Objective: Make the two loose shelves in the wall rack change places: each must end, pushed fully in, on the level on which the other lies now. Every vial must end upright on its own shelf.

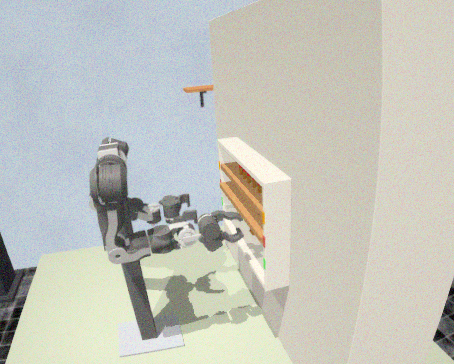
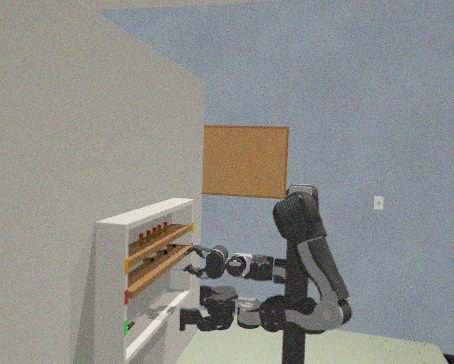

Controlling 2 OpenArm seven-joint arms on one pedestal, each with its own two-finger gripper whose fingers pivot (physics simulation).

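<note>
In the white wall rack (image 1: 276, 230) (image 2: 111, 280), the upper wooden shelf (image 1: 242, 189) (image 2: 160, 244) bears several upright red-capped vials (image 1: 246, 175) (image 2: 148, 236). The lower shelf (image 1: 240, 207) (image 2: 160, 273) bears dark-capped vials (image 2: 161, 253) that look low, perhaps lying; their pose is unclear. A small vial-like thing (image 2: 131, 325) is tilted or lying near the rack's bottom. My right gripper (image 1: 240, 226) (image 2: 187, 260) is partly open and empty, in front of the rack just below the lower shelf's front edge. My left gripper (image 1: 192, 206) (image 2: 192, 307) is open and empty, farther from the rack.
Orange, red and green marks show on the rack's side edges. The rack's bottom ledge (image 2: 160, 320) lies below both shelves. The wall (image 1: 325, 125) stands behind the rack. A brown board (image 2: 245, 161) hangs on the blue wall. The pedestal (image 1: 140, 300) stands behind the grippers.
</note>
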